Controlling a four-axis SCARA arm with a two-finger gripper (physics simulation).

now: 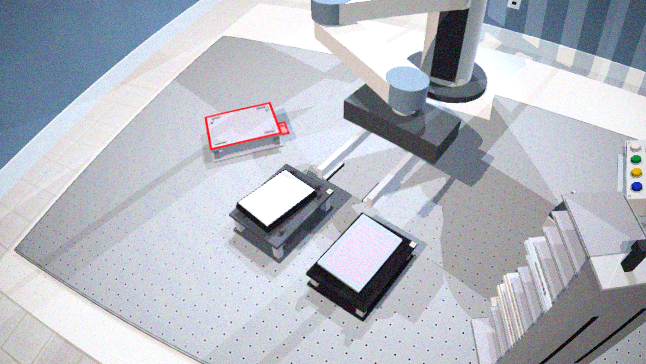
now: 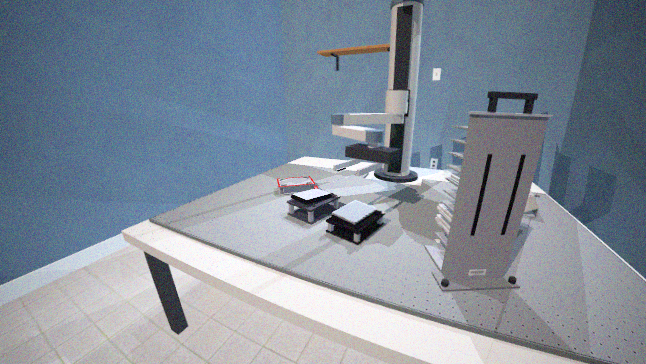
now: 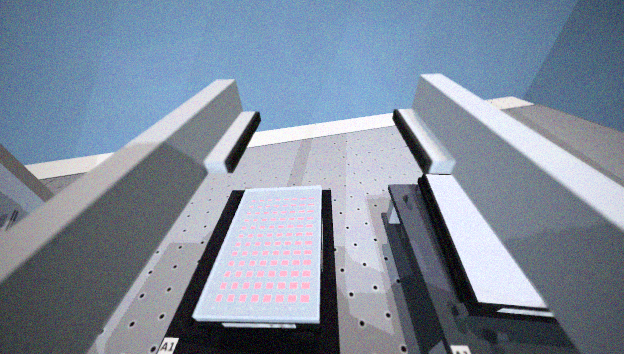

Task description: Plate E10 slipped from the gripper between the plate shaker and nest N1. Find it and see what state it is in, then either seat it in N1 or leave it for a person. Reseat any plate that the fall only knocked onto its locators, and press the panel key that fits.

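My gripper hangs above the bench behind the two dark nests; its fingers are drawn in to a narrow span, with nothing between them. A black plate with a white top lies on the dark grey nest and looks slightly skewed and tilted. A clear-topped plate with pink wells lies flat and square on the black stand. No readable label shows which plate is E10 or which stand is N1 or the shaker.
A red-edged stand, with corner locators and no plate, is at the back left. A grey tower with stacked plates stands at the right. The key panel carries white, green, yellow and blue keys. The arm column is behind.
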